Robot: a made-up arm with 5 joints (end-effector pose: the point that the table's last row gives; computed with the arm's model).
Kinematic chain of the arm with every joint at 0, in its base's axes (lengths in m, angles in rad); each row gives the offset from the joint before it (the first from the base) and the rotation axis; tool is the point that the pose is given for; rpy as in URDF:
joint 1: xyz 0 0 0.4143 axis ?
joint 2: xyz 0 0 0 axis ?
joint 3: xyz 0.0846 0 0.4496 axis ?
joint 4: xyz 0.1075 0 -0.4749 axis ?
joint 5: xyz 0.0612 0 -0.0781 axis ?
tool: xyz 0 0 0 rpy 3.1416 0 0
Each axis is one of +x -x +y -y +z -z.
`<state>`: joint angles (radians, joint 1 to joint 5).
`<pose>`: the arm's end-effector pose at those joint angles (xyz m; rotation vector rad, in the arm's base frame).
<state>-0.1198 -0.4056 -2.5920 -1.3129 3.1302</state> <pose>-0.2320 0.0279 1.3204 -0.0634 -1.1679 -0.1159</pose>
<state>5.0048 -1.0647 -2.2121 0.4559 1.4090</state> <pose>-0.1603 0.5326 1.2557 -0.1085 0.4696 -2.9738</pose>
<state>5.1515 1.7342 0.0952 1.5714 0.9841</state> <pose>-0.0408 0.0868 0.3664 0.1905 -0.3382 2.9700</pose>
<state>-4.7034 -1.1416 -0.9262 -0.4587 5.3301</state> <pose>0.0001 -0.0123 1.0983 -0.2416 -0.7690 -2.4142</pose>
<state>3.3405 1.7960 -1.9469 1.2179 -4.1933</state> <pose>-0.5472 -0.1103 -0.3132 1.9407 1.4011 1.2872</pose>
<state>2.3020 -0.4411 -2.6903 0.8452 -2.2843</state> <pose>0.1331 -0.1483 1.4304 0.8571 -0.9727 -2.8439</pose>
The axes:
joint 1: +z
joint 2: +y
joint 3: +y
joint 4: +y
joint 5: -z

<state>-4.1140 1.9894 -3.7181 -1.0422 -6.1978</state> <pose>-0.4505 0.6608 0.4301 -0.1933 -0.3307 -0.8766</pose>
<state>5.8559 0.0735 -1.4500 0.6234 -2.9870</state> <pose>0.6390 -0.2910 0.8551 0.6863 2.2918 -0.1286</pose>
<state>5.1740 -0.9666 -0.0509 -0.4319 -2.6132</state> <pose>0.0996 -0.2001 0.6325 1.2496 1.1688 -0.4338</pose>
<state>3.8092 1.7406 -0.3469 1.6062 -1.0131</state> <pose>0.0717 0.0565 0.1341 -0.1061 0.0950 -0.3449</pose>
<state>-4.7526 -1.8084 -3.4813 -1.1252 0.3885</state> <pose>-0.0292 -0.7246 -0.0280 -2.5506 -1.6386 -0.1147</pose>
